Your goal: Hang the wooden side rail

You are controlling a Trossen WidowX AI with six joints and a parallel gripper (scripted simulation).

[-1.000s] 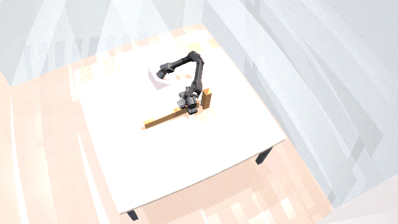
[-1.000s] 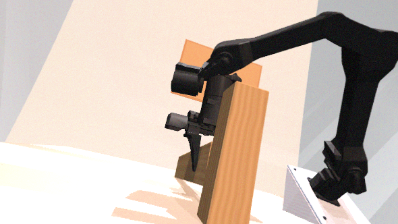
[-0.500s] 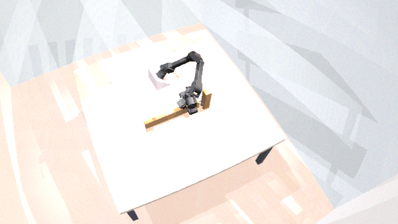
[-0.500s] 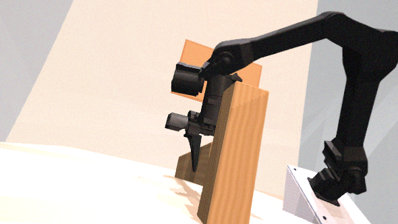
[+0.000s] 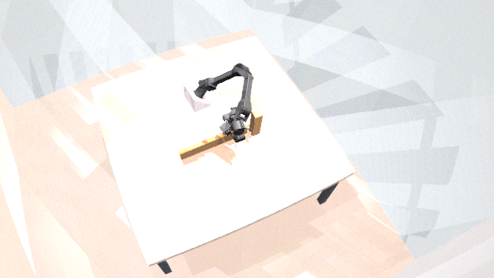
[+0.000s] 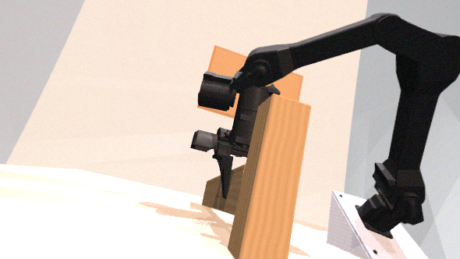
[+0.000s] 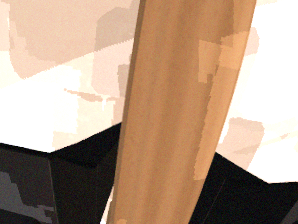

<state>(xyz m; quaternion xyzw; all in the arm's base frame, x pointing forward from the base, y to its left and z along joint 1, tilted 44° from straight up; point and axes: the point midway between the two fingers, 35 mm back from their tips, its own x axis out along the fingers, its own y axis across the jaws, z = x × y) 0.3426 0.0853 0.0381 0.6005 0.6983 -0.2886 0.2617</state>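
Right now my gripper tip is 140 mm to the right of the headboard post and 40 mm below it.
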